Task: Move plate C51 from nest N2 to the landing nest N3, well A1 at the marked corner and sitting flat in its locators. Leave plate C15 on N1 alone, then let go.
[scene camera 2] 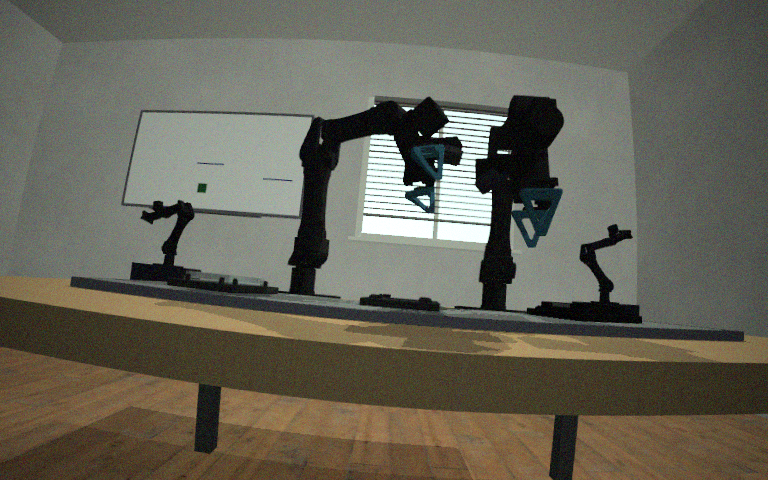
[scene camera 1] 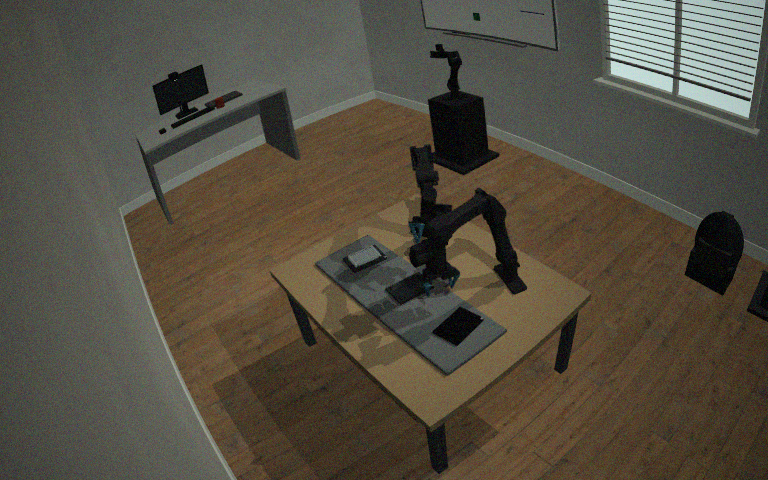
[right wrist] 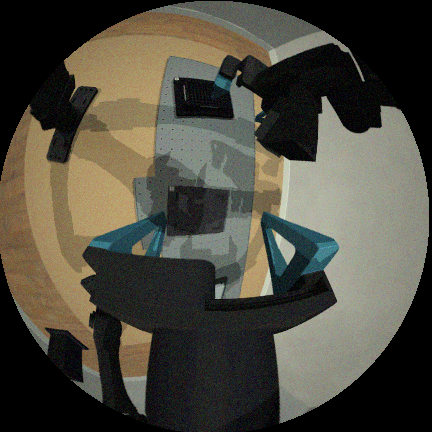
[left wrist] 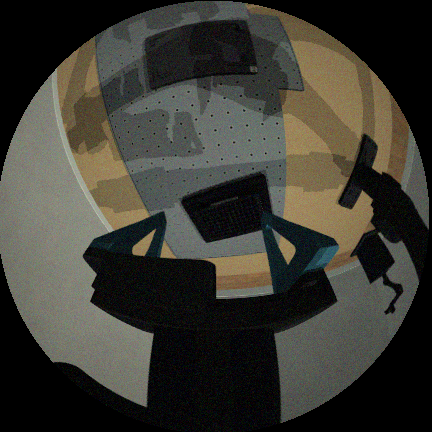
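A black well plate [scene camera 1: 457, 326] [scene camera 2: 589, 311] [left wrist: 232, 220] [right wrist: 199, 97] sits on the nest at the board's near right end in scene camera 1. A pale plate [scene camera 1: 364, 257] [scene camera 2: 243, 279] sits on the far left nest, mostly hidden in the right wrist view. The middle nest [scene camera 1: 403, 290] [scene camera 2: 399, 302] [left wrist: 195, 52] [right wrist: 197, 210] bears no plate and has a pale corner mark. Labels are unreadable. My left gripper [scene camera 1: 441, 283] [scene camera 2: 536, 240] [left wrist: 213, 216] is open and empty, high above the board. My right gripper [scene camera 1: 417, 230] [scene camera 2: 434, 194] [right wrist: 213, 216] is open and empty, also raised.
The grey perforated board [scene camera 1: 447, 362] [scene camera 2: 690, 332] [left wrist: 200, 130] [right wrist: 182, 142] lies on the wooden table [scene camera 1: 433, 404] [scene camera 2: 368, 376]. Both arms stand behind it in scene camera 2. The left arm reaches over the table beside the right gripper. Shadows fall across the board and table.
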